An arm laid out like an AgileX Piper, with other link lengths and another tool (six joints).
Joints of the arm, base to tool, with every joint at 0 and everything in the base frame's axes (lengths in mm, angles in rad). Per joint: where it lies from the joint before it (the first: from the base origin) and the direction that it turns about. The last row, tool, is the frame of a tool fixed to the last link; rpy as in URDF.
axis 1: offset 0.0 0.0 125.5 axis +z
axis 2: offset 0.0 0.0 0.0 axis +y
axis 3: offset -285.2 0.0 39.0 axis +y
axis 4: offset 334.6 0.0 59.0 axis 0.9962 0 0.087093
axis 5: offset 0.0 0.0 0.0 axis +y
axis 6: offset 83.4 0.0 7.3 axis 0.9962 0 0.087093
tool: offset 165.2 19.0 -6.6 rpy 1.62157 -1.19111 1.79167
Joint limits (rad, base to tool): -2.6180..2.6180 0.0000..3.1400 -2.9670..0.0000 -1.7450..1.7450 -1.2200..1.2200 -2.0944..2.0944
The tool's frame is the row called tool.
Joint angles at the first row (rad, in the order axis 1, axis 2, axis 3, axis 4, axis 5, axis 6):
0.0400, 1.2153, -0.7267, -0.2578, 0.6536, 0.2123
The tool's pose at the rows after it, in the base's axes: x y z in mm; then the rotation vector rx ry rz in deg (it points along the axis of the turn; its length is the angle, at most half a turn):
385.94 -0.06 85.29 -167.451 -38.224 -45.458
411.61 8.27 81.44 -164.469 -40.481 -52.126
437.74 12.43 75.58 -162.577 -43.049 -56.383
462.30 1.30 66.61 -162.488 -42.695 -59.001
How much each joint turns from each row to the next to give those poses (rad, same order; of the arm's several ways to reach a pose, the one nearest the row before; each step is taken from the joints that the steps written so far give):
0.0000, 0.0031, 0.0000, -0.0001, -0.0815, 0.0001
0.0000, 0.0535, 0.0000, 0.0000, -0.1369, 0.0000
-0.0032, 0.0786, -0.0265, -0.0168, -0.1081, 0.0000
-0.0333, 0.0888, -0.0410, -0.0234, -0.0804, 0.0082

